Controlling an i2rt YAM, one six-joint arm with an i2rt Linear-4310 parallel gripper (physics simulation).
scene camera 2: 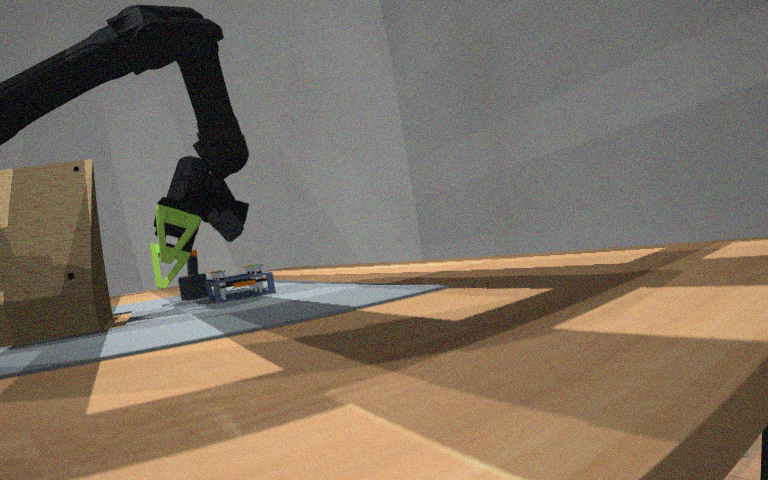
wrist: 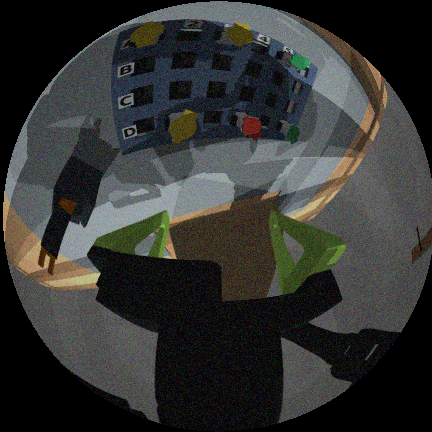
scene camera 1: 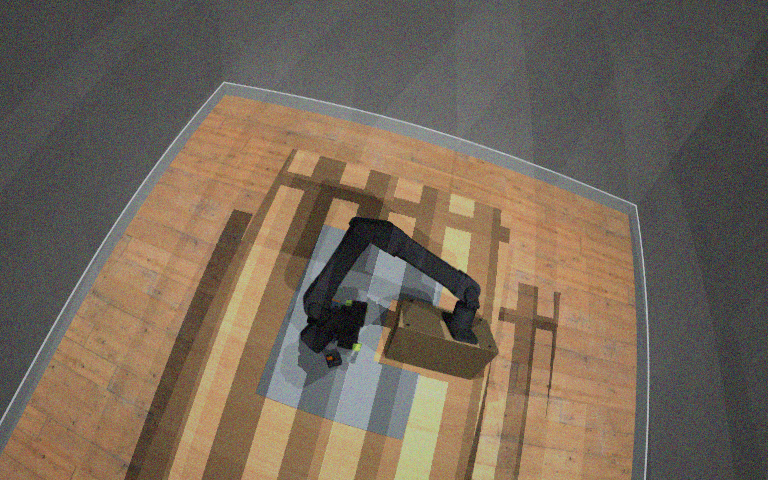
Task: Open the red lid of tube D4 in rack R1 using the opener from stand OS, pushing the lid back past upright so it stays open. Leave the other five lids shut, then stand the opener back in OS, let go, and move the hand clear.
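Places are measured from the arm's base along level axes (x back, y right, z up), in centimetres.
Pixels of known places: gripper, fingertip midpoint: (scene camera 2: 163,276) (wrist: 218,215) (scene camera 1: 362,328); arm's base, origin of the base link: (scene camera 1: 458,328).
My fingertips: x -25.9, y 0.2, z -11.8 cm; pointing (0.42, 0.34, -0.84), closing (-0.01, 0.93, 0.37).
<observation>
Ahead of a thing's pixels: the offset from my fingertips to its top centre. Level surfaces: height alone.
Rack R1 {dz -0.6, dx -10.8, dy +2.0 cm} (scene camera 2: 270,282) (wrist: 160,76) is blue and stands on the mat. The red lid {dz -0.6, dx -7.9, dy +2.1 cm} (wrist: 251,127) of tube D4 lies over its tube in row D and looks shut. The other lids, three yellow and two green, also look shut. The opener {dz +3.9, dx -7.0, dy -11.9 cm} (scene camera 1: 330,357) (scene camera 2: 193,263) (wrist: 56,231), black with an orange forked top, stands upright in stand OS {dz -0.8, dx -6.5, dy -11.1 cm} (scene camera 1: 336,362) (scene camera 2: 193,288) (wrist: 79,182), a dark block beside the rack. My gripper (scene camera 1: 352,325) (scene camera 2: 164,274) (wrist: 218,215) is open and empty, its green fingers apart, above the mat and clear of the opener. In scene camera 1 the hand hides most of the rack.
The wooden box (scene camera 1: 430,350) (scene camera 2: 50,254) carries the arm's base beside the grey-blue mat {dz -4.8 cm} (scene camera 1: 351,404) (scene camera 2: 317,297). The arm (scene camera 1: 370,232) (scene camera 2: 164,33) arches over the mat. Striped shadows cross the wooden table {dz -5.1 cm} (scene camera 1: 169,226) (scene camera 2: 396,430).
</observation>
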